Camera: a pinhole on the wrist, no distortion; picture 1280 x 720 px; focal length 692.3 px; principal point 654.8 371.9 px. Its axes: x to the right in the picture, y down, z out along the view. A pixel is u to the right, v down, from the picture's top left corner.
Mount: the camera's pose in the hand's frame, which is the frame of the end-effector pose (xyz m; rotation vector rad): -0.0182 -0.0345 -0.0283 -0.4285 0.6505 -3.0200
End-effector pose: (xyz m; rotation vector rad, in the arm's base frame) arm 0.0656 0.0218 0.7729 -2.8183 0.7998 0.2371
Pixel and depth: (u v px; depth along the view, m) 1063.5 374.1 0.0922
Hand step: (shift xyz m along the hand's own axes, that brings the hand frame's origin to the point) -0.0456 -0.0760 0.0665
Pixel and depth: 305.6 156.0 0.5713
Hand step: 0.4200 -0.0780 0.4690
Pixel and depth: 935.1 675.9 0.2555
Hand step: -0.0525 -0.2475 0.1767
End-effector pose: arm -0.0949 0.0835 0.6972 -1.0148 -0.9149 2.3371
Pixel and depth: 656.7 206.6 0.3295
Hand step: 0.0729 -0.0948 0.2924
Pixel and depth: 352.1 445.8 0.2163
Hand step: 0.1305 -0.1348 0.1269
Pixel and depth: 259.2 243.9 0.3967
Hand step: 0.3099 -0.1085 0.2895
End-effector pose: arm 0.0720 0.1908 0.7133 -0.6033 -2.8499 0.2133
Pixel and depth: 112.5 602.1 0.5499
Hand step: 0.5386 -0.3876 0.2660
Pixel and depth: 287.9 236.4 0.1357
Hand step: 0.0887 -0.0589 0.0825
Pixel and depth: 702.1 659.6 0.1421
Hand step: 0.0089 -0.1461 0.0746
